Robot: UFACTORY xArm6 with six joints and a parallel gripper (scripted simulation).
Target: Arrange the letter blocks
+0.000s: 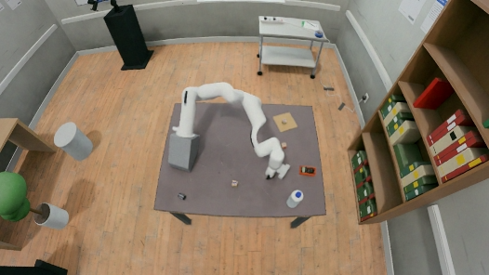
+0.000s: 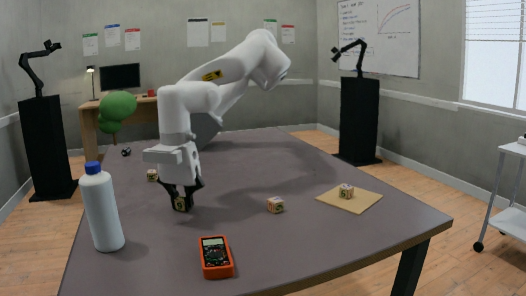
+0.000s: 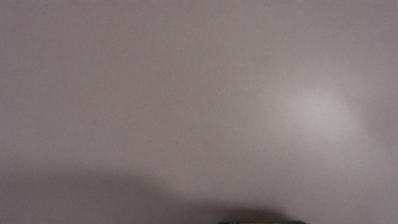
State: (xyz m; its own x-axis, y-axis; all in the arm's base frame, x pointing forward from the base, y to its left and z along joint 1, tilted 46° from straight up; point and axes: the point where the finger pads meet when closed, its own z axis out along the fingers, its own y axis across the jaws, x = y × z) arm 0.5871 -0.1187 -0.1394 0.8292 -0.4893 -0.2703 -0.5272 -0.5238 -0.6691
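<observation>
Right now my hand is 100 mm short of the tan mat, 430 mm to the right of it and 20 mm above it. The rest, counted from my hand: black object (570 mm behind, 190 mm to the right, 10 mm below); then white bottle (140 mm ahead, 180 mm to the right, 70 mm above).
</observation>
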